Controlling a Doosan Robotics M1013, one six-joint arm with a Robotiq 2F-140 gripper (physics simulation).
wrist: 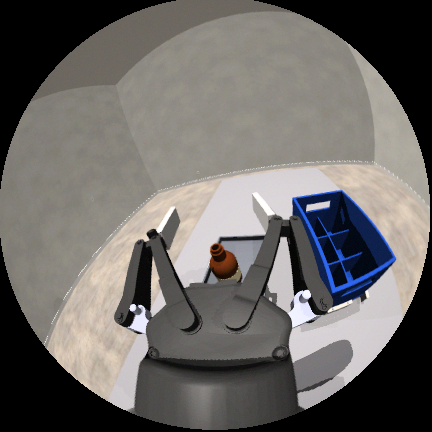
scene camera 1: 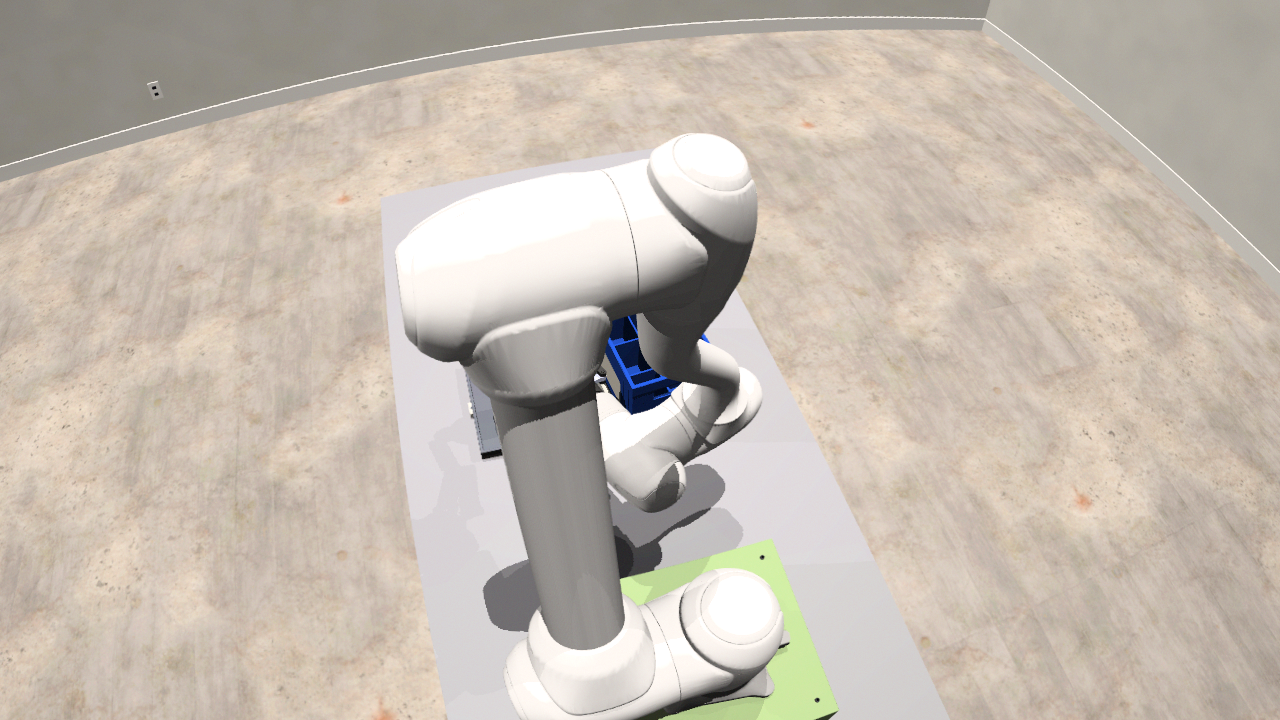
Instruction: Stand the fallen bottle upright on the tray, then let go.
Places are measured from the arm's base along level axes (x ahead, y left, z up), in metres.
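Pixels of known places: gripper, fingertip midpoint: [wrist: 214, 207].
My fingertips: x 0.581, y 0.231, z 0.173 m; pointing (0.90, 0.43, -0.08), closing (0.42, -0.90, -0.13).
For each thing: its top centre in the pictures, then the offset to it from my fingertips. Level surfaces: height alone.
- brown bottle, top centre: [wrist: 214, 246] 0.021 m ahead, 0.050 m left, 0.121 m down
- dark-rimmed grey tray, top centre: [scene camera 1: 515, 395] [wrist: 236, 263] 0.066 m ahead, 0.039 m left, 0.255 m down
- blue divided crate, top centre: [scene camera 1: 649, 325] [wrist: 343, 222] 0.086 m ahead, 0.248 m right, 0.105 m down
- grey table, surface height: 0.281 m down
In the wrist view, the brown bottle [wrist: 223, 265] appears to stand upright on the dark-rimmed grey tray [wrist: 243, 238] [scene camera 1: 486, 434], seen from above with its open mouth toward the camera. Its pale label shows partly, and its lower part is hidden behind the gripper body. My gripper [wrist: 214, 207] is open, with nothing between its fingers. It is above the bottle and apart from it, with the fingertips past the bottle's mouth in the wrist view. In the scene view, my arm hides the bottle, most of the gripper and much of the tray.
A blue divided crate [scene camera 1: 639, 398] [wrist: 369, 237] stands to the right of the tray, close to the arm in the scene view. The arm base is on a green plate [scene camera 1: 805, 653] at the near end of the grey table [scene camera 1: 787, 501].
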